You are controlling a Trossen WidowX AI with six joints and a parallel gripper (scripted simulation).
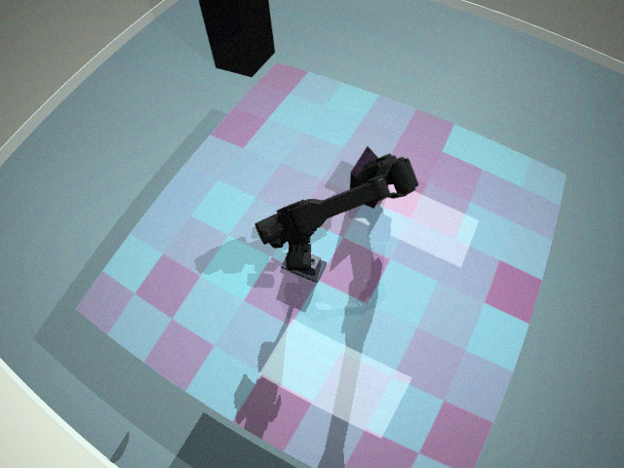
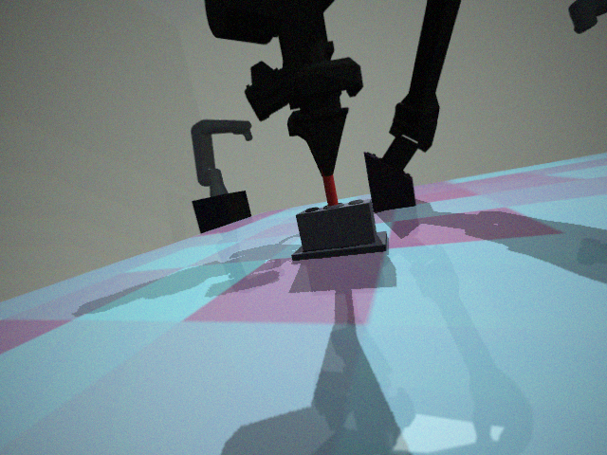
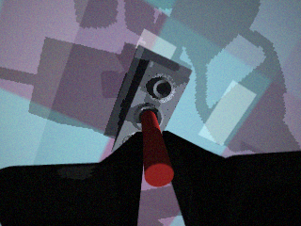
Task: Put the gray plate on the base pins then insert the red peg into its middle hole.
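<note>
Right now the red peg is right at my gripper tip. Round my gripper tip: dark base 90 mm below; gray plate 50 mm below.
</note>
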